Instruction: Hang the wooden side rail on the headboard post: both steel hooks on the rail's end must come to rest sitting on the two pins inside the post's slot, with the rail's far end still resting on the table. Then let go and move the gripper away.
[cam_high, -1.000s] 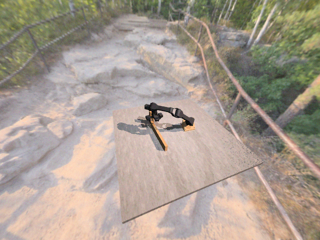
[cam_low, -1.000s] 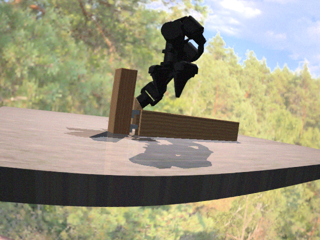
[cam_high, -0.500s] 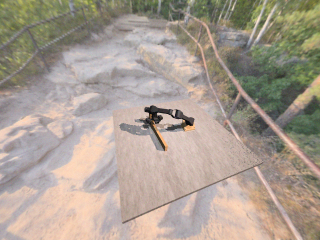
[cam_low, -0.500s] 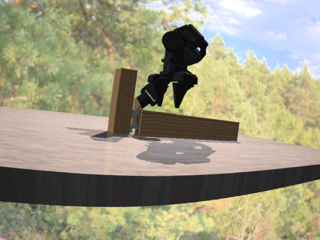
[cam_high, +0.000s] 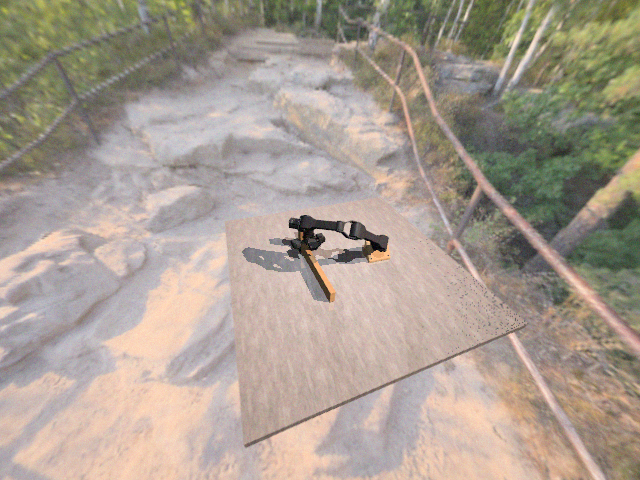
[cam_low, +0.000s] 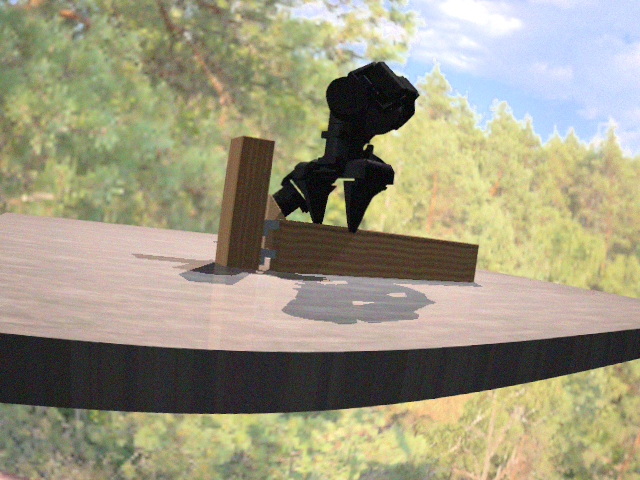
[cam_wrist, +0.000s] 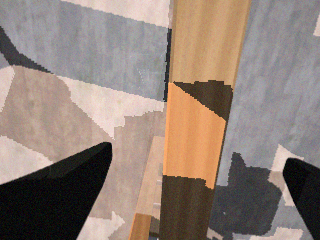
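Right now the headboard post is 140 mm to the right of my gripper tip, 20 mm behind it and 10 mm above it.
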